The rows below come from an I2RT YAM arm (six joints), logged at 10 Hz.
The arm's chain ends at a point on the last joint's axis. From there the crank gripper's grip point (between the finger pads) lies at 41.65 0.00 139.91 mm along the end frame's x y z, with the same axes.
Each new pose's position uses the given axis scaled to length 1; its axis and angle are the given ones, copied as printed.
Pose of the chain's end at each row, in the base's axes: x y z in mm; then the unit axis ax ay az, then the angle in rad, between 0 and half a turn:
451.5 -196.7 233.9 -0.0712 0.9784 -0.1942 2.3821
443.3 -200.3 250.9 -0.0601 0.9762 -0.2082 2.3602
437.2 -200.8 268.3 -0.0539 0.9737 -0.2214 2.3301
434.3 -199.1 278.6 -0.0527 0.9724 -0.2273 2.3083
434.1 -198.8 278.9 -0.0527 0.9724 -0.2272 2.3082
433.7 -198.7 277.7 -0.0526 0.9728 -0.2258 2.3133
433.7 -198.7 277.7 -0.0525 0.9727 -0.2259 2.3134
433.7 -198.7 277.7 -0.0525 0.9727 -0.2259 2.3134
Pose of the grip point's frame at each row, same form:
519.2 -246.3 114.5 -0.0712 0.9784 -0.1942 2.3821
513.2 -253.3 134.2 -0.0601 0.9762 -0.2082 2.3602
510.4 -256.6 155.0 -0.0539 0.9737 -0.2214 2.3301
510.0 -255.9 167.5 -0.0527 0.9724 -0.2273 2.3083
509.8 -255.6 167.8 -0.0527 0.9724 -0.2272 2.3082
508.8 -255.3 166.0 -0.0526 0.9728 -0.2258 2.3133
508.8 -255.3 166.0 -0.0525 0.9727 -0.2259 2.3134
508.8 -255.3 166.0 -0.0525 0.9727 -0.2259 2.3134

